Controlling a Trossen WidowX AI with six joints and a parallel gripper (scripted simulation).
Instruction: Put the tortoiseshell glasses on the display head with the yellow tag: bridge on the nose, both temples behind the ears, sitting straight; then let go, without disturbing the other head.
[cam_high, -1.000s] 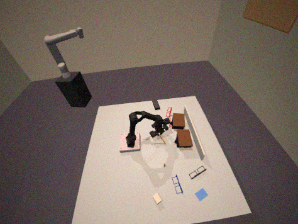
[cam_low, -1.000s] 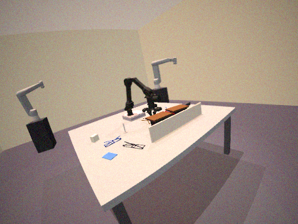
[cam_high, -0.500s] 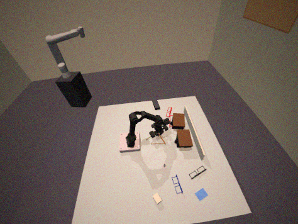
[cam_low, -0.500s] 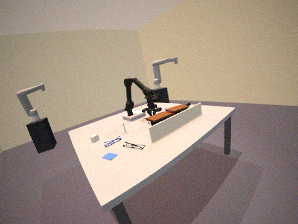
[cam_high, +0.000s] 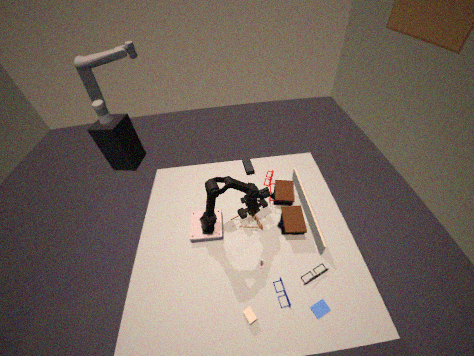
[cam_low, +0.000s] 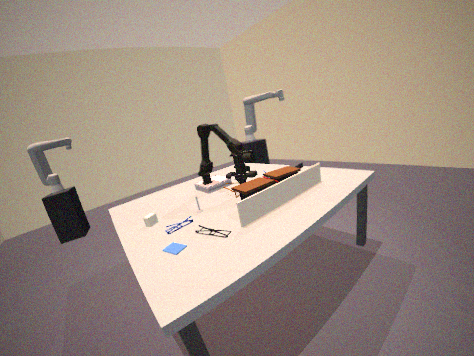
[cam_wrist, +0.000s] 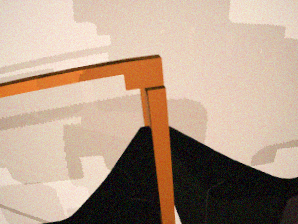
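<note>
My gripper tip is 310 mm to the left of the small peg, 70 mm short of it and 10 mm below it. Also, from my gripper tip: black block 460 mm to the left, 60 mm behind; long white panel 340 mm ahead, 60 mm to the left, 40 mm above; white block 560 mm to the right, 20 mm ahead, 10 mm above.
</note>
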